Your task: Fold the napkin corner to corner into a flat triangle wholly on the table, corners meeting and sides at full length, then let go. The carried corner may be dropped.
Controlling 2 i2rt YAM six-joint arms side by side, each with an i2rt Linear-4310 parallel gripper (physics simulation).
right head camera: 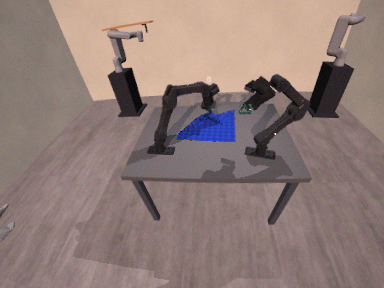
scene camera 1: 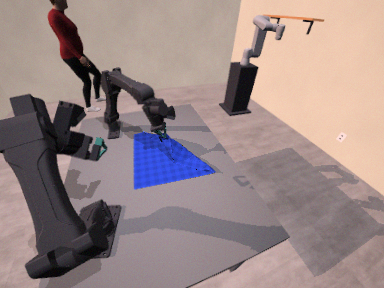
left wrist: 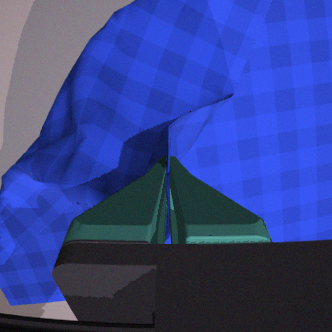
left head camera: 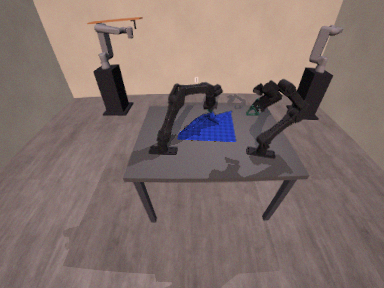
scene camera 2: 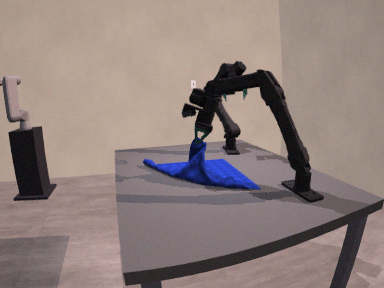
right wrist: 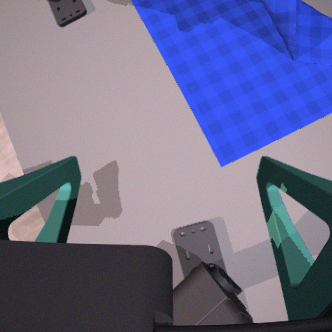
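Note:
The blue checked napkin [left head camera: 222, 132] [right head camera: 222, 132] [scene camera 1: 150, 167] [scene camera 2: 222, 167] [right wrist: 215, 80] lies on the table with one corner lifted over its middle. A loose, raised fold runs diagonally from the near-left to the far-right corner in the head views. My left gripper [left head camera: 211, 112] [right head camera: 209, 111] [scene camera 1: 161, 134] [scene camera 2: 200, 138] [left wrist: 167, 166] is shut on the lifted corner, a little above the table; the cloth rises to it in a peak. My right gripper [left head camera: 252, 111] [right head camera: 245, 109] [scene camera 1: 101, 148] [right wrist: 168, 165] is open and empty, off to the napkin's right in the head views, above the table.
The grey table [left head camera: 150, 167] [right head camera: 150, 167] [scene camera 1: 175, 255] [scene camera 2: 165, 225] carries both arm bases. Grey arms on black pedestals [left head camera: 112, 87] [right head camera: 126, 90] [scene camera 1: 240, 87] [scene camera 2: 30, 160] stand beyond the table. A person in a red top [scene camera 1: 70, 35] stands behind it in scene camera 1.

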